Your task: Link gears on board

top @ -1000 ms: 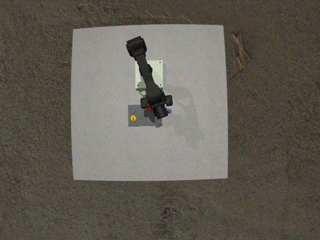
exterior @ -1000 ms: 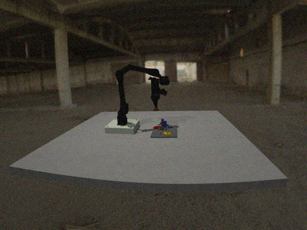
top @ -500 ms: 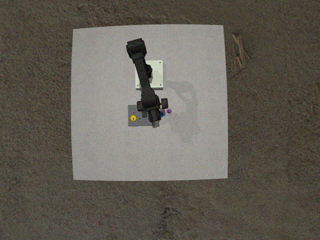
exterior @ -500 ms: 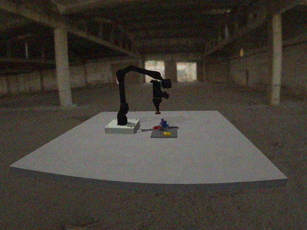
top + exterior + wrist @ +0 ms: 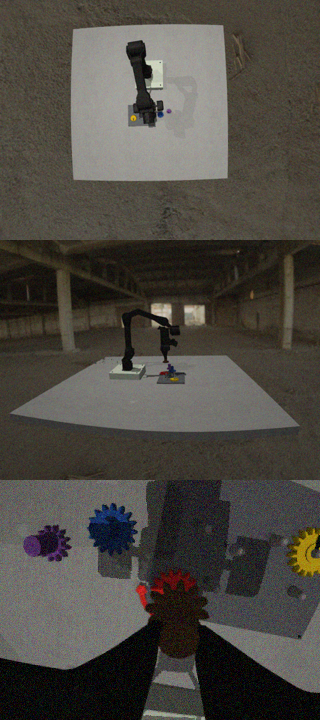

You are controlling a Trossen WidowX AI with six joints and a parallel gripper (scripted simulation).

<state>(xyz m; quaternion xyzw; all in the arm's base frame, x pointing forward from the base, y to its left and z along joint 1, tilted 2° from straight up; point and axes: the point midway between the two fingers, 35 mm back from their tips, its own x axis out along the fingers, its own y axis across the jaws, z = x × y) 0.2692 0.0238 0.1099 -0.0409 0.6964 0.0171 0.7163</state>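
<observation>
My gripper tip is now 10 cm above the red gear and 1 cm past it. Round my gripper tip: brown gear: 1 cm below; red arrow: 11 cm below, 3 cm behind, 2 cm to the left; blue gear: 10 cm below, 8 cm to the left, 4 cm ahead.
</observation>
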